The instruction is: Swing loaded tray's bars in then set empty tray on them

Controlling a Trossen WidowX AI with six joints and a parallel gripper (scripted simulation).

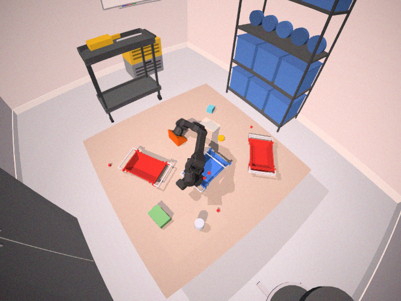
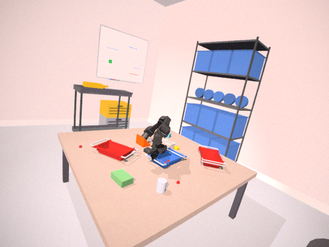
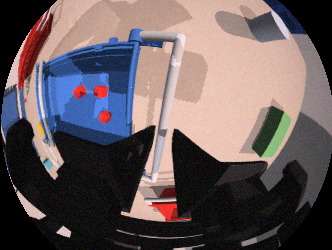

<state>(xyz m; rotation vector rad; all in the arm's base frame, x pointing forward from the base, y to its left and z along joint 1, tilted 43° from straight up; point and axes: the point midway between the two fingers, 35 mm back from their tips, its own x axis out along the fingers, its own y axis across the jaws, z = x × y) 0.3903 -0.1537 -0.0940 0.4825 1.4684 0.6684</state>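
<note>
Now: the red tray 29 cm behind my gripper tip, 16 cm to the right of it and 2 cm below it. Also, from my gripper tip: cream pad 47 cm to the left, 34 cm behind, 6 cm below; yellow puck 44 cm to the left, 17 cm behind, 5 cm below; green block 27 cm to the right, 4 cm below, 4 cm ahead.
</note>
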